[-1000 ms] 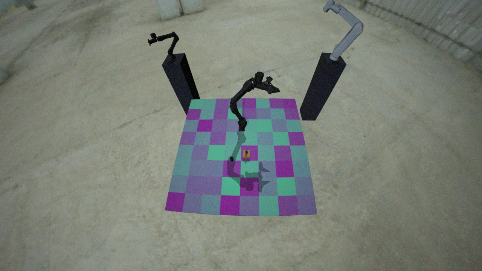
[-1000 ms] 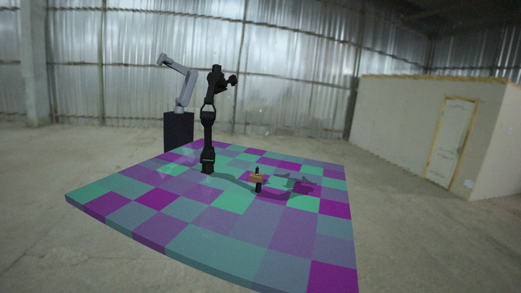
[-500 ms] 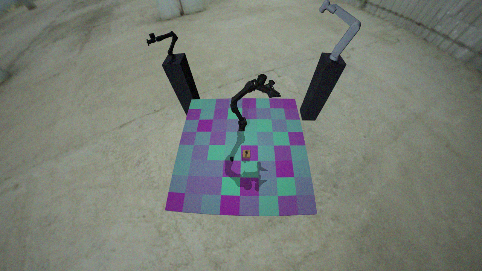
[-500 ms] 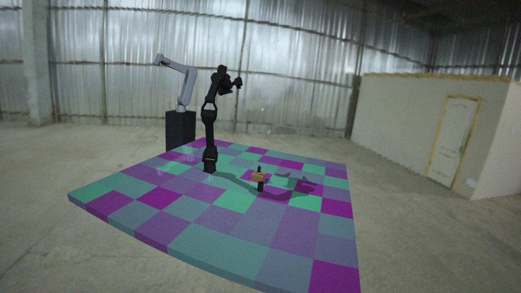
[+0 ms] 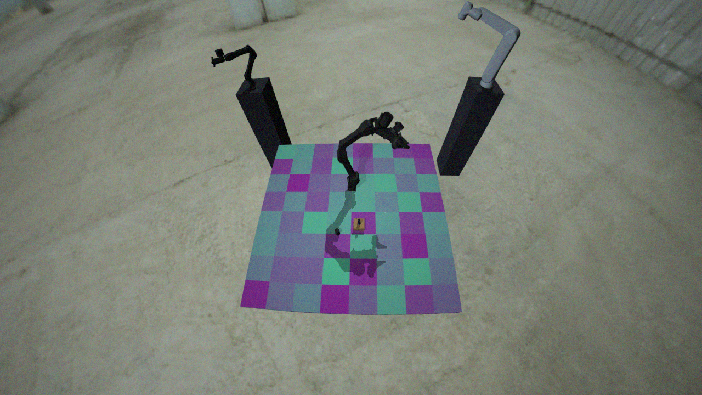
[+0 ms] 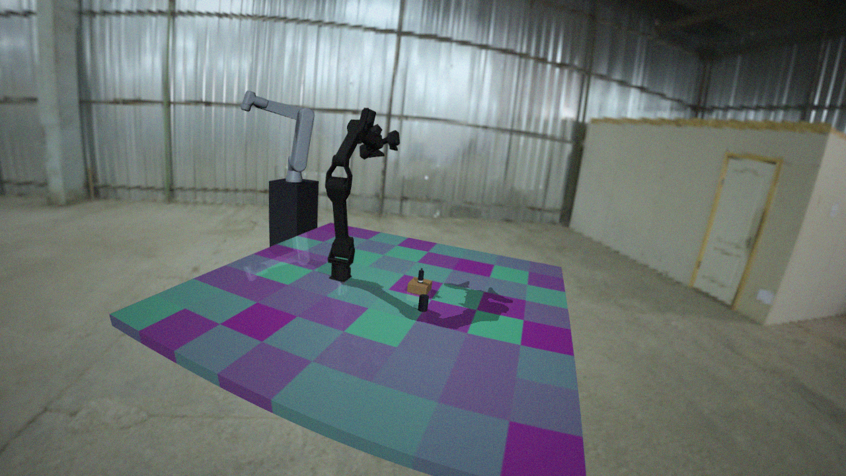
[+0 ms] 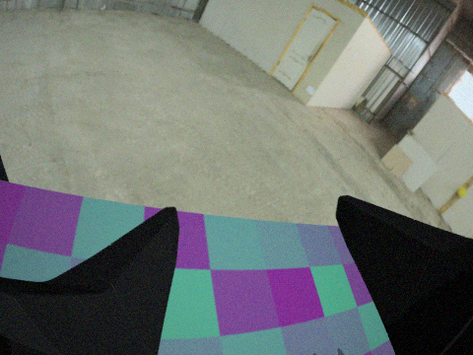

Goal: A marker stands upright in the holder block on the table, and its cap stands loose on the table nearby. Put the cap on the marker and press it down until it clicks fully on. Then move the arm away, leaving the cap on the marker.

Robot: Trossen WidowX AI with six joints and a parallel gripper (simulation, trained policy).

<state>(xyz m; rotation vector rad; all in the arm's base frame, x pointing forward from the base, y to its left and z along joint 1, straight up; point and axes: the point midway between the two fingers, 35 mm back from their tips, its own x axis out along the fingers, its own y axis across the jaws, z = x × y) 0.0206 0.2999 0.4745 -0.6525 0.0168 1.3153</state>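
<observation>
The dark cap is 440 mm below my gripper tip, 420 mm to the right of it and 330 mm ahead of it. Also, from my gripper tip: dark marker: 400 mm below, 280 mm to the right, 270 mm ahead.
</observation>
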